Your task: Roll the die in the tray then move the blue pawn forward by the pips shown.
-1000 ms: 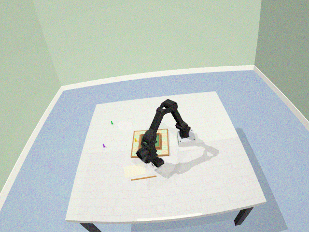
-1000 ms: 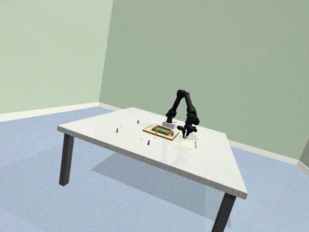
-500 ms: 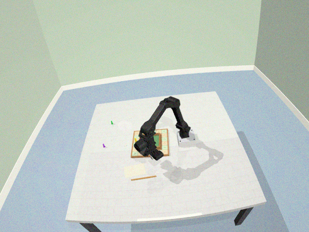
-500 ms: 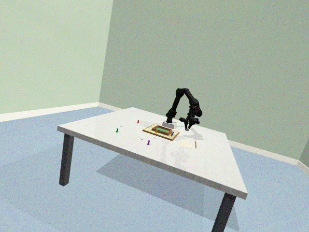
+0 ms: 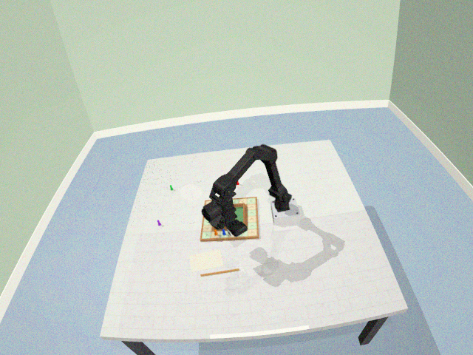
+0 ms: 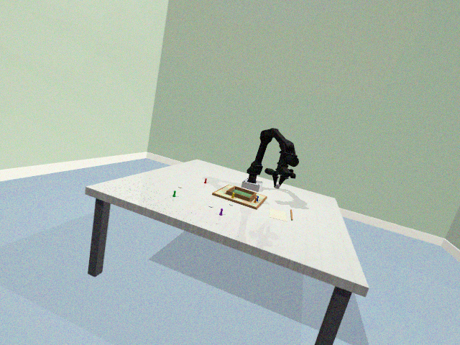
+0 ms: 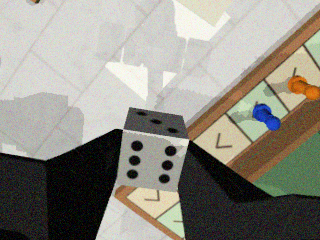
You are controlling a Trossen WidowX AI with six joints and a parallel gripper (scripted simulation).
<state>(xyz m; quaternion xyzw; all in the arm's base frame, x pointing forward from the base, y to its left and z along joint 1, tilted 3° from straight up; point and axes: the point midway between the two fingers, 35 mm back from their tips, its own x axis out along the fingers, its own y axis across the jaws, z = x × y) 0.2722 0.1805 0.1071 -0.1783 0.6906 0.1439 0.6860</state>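
Now: gripper tip 40 mm short of the blue pawn, 100 mm to the left of it and 100 mm above it. Also, from my gripper tip: orange pawn: 80 mm ahead, 100 mm to the right, 100 mm below; then white die: right at my gripper tip; then pencil: 80 mm ahead, 120 mm to the left, 120 mm below.
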